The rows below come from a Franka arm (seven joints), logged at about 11 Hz.
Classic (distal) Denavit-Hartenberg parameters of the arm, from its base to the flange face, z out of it. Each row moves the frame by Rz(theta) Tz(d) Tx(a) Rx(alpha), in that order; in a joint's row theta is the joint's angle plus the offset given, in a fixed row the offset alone. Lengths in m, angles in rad.
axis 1: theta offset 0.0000; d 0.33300; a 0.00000; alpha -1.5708
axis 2: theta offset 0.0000; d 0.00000; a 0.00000; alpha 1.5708
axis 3: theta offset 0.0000; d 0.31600; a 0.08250; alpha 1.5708
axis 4: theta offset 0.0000; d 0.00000; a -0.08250; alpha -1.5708
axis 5: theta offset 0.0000; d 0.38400; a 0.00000; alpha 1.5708
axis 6: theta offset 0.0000; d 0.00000; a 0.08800; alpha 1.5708
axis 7: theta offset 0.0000; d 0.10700; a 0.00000; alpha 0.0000
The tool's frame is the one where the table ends.
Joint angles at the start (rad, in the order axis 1, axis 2, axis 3, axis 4, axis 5, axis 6, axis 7):
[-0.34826, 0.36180, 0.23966, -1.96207, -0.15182, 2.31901, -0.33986]
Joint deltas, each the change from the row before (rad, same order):
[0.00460, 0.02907, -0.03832, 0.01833, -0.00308, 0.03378, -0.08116]
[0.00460, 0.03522, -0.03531, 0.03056, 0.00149, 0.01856, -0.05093]
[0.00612, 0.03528, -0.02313, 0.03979, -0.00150, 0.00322, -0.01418]
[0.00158, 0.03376, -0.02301, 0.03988, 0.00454, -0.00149, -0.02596]
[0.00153, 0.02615, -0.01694, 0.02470, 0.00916, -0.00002, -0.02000]
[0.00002, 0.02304, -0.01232, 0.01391, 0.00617, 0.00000, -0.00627]
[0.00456, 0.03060, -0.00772, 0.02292, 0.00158, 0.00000, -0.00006]
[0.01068, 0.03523, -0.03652, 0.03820, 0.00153, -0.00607, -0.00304]
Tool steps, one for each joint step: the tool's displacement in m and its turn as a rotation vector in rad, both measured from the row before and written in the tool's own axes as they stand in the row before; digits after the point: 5 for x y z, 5 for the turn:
[-0.00166, 0.02090, 0.00913, -0.01560, 0.01415, -0.05136]
[-0.00147, 0.02033, 0.00943, -0.01071, 0.00594, -0.02042]
[0.00272, 0.01446, 0.00671, -0.00865, 0.00144, 0.00201]
[0.00033, 0.01643, 0.00664, -0.00514, -0.00081, -0.00160]
[-0.00106, 0.01057, 0.00772, 0.00199, -0.00289, 0.00076]
[-0.00260, 0.00688, 0.00999, 0.00577, -0.00880, 0.00877]
[0.00241, 0.00351, 0.01093, 0.00414, -0.00708, 0.00367]
[-0.00302, 0.01664, 0.00963, -0.01179, -0.01537, 0.01856]

